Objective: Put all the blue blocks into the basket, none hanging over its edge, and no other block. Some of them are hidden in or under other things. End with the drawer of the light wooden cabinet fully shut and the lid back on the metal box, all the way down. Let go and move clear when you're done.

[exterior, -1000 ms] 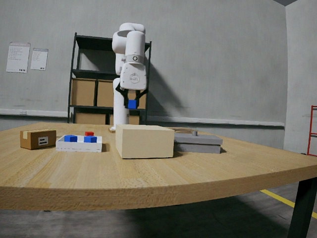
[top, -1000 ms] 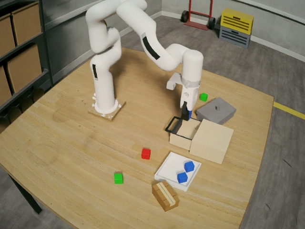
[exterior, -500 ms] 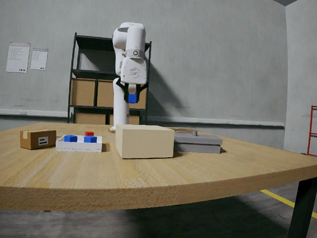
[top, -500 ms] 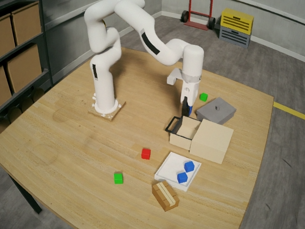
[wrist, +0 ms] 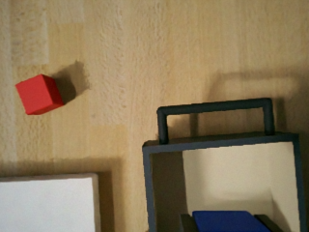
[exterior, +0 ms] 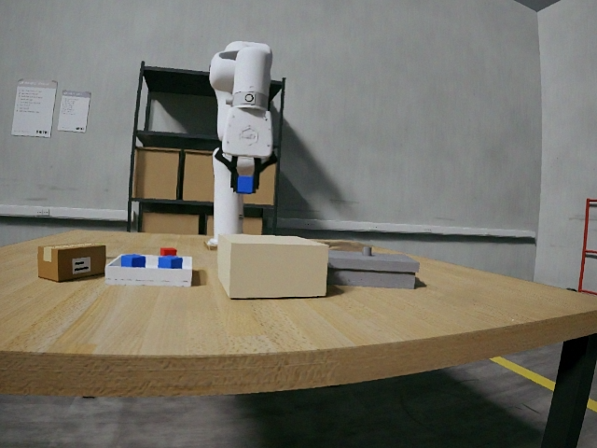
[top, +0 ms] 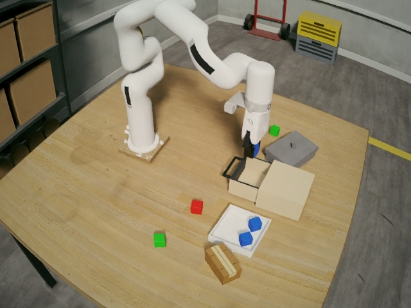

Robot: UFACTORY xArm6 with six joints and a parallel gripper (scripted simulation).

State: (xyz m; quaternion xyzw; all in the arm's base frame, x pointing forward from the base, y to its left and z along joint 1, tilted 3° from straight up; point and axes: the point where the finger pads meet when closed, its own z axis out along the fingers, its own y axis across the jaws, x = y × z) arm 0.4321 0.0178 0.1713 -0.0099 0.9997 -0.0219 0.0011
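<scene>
Right now my hand is 7 cm short of the white basket, 17 cm to the left of it and 17 cm above it. The rest, counted from my hand: grey lid: 7 cm ahead, 25 cm to the left, 14 cm below; red block: 9 cm behind, 16 cm to the right, 17 cm below; light wooden cabinet: 7 cm ahead, 3 cm to the left, 15 cm below.
</scene>
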